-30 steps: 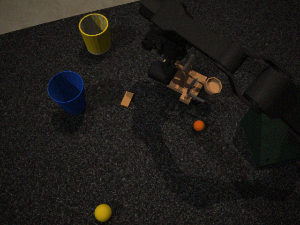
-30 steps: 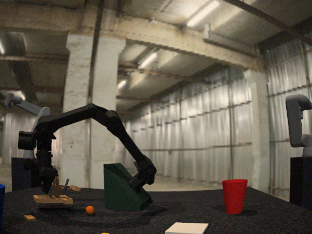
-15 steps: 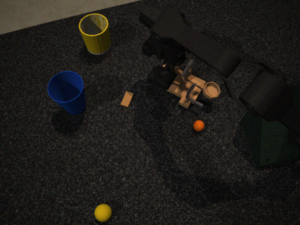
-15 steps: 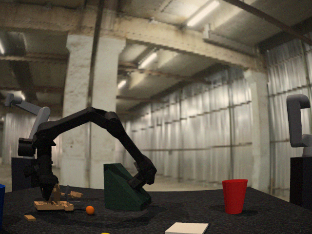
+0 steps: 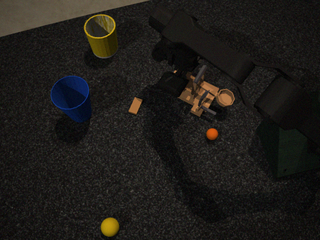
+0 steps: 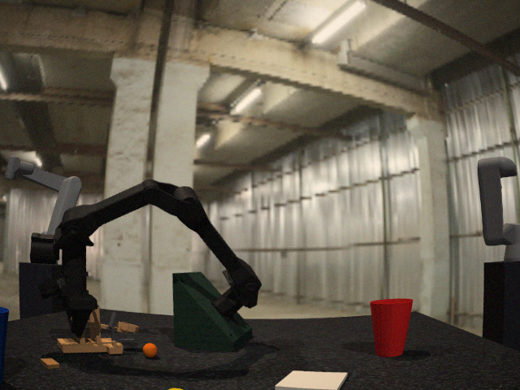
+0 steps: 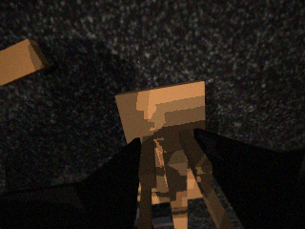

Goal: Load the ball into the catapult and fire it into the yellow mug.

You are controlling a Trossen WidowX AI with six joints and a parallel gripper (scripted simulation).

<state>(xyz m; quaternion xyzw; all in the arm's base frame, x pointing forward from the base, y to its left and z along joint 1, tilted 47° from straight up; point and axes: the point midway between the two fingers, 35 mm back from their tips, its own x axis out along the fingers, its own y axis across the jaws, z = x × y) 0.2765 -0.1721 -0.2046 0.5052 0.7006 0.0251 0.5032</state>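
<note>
Now: gripper tip 170 mm to the right of the orange ball, 40 mm past it and 20 mm above it. Also, from my gripper tip: small wooden block: 150 mm ahead, 30 mm to the left, 30 mm below; then yellow mug: 200 mm ahead, 190 mm to the right; then catapult: 60 mm to the left, 40 mm behind, 20 mm above.
</note>
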